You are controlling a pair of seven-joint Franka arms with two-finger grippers.
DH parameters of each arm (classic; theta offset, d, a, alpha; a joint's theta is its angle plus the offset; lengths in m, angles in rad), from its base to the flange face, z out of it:
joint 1: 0 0.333 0 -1.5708
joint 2: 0 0 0 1.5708
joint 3: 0 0.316 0.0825 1.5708
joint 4: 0 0 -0.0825 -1.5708
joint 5: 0 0.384 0 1.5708
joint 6: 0 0 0.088 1.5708
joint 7: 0 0.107 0 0
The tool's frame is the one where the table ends.
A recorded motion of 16 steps. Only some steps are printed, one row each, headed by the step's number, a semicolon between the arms.
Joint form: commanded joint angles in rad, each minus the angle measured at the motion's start. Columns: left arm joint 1, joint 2, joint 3, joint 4, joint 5, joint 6, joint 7; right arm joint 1, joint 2, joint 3, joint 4, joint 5, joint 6, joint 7.
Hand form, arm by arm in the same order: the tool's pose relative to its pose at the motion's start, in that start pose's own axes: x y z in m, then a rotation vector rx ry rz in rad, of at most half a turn. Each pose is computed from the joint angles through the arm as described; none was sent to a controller.
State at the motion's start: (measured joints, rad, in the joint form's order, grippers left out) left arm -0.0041 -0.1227 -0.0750 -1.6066 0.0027 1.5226 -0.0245; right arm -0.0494 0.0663 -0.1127 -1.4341 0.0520 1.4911 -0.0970
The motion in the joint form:
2: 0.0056 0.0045 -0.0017 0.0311 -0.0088 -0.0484 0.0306; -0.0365 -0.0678 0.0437 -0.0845 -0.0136 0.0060 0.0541
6: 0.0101 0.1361 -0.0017 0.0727 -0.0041 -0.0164 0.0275; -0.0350 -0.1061 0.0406 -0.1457 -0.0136 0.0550 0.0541
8: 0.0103 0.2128 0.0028 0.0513 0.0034 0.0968 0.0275; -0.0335 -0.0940 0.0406 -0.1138 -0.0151 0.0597 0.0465
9: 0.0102 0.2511 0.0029 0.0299 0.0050 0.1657 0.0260; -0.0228 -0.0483 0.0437 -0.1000 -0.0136 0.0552 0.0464
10: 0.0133 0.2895 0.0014 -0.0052 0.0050 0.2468 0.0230; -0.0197 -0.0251 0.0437 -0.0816 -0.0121 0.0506 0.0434
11: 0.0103 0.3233 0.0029 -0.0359 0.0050 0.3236 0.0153; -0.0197 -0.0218 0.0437 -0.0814 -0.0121 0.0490 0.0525
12: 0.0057 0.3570 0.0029 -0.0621 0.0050 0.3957 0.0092; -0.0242 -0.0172 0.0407 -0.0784 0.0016 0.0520 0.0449
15: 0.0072 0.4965 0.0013 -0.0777 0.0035 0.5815 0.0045; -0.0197 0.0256 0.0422 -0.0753 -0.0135 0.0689 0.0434
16: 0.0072 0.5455 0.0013 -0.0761 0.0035 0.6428 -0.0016; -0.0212 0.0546 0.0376 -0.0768 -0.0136 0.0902 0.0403
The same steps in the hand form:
2: -0.0037 -0.0011 -0.0079 -0.0086 -0.0219 0.0274; -0.0204 -0.0019 0.0014 -0.0052 -0.0118 0.0489
6: 0.0400 -0.0058 0.0413 -0.0134 -0.0796 0.0199; -0.0276 -0.0006 0.0049 -0.0042 0.0145 0.0512
8: 0.0709 -0.0098 0.0866 -0.0115 -0.0643 0.0153; -0.0231 -0.0014 -0.0039 -0.0084 0.0387 0.0414
9: 0.0851 -0.0101 0.1141 -0.0127 -0.0550 0.0140; -0.0087 -0.0081 0.0154 -0.0075 0.0018 0.0288
10: 0.0973 -0.0110 0.1477 -0.0157 -0.0474 0.0094; -0.0019 -0.0098 0.0202 -0.0071 -0.0077 0.0228
11: 0.1068 -0.0098 0.1769 -0.0180 -0.0351 0.0031; -0.0011 -0.0097 0.0221 -0.0070 -0.0123 0.0321
12: 0.1147 -0.0067 0.2045 -0.0207 -0.0229 0.0014; 0.0005 -0.0069 0.0228 0.0062 -0.0097 0.0317
15: 0.1414 -0.0063 0.2864 -0.0330 0.0079 -0.0068; 0.0145 -0.0074 0.0445 -0.0103 -0.0338 0.0260
16: 0.1490 -0.0062 0.3129 -0.0367 0.0218 -0.0144; 0.0241 -0.0029 0.0602 -0.0122 -0.0428 0.0301

